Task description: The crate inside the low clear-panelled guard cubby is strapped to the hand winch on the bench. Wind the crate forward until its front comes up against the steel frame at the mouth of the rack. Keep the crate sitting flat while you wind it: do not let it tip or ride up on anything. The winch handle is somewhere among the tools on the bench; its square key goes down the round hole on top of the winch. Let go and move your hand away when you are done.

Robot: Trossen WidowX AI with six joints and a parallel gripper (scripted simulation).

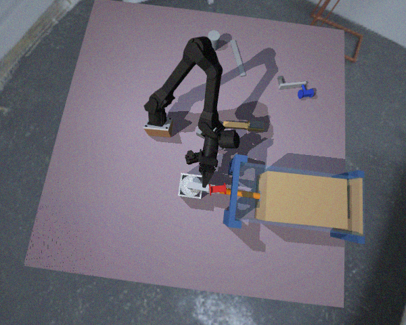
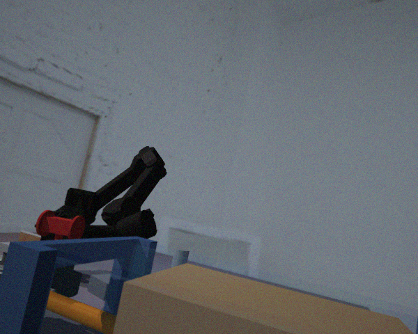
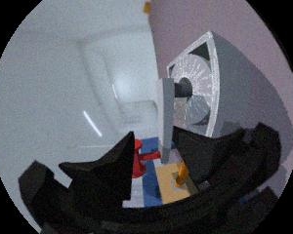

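Now: gripper tip 1 cm short of the red-knobbed crank handle and 1 cm above it. From my gripper tip the other things lie so: red knob: 5 cm ahead, 2 cm above; then blue steel frame: 11 cm ahead, 3 cm below, 1 cm to the left; then grey block: 26 cm to the left, 12 cm below, 4 cm behind.
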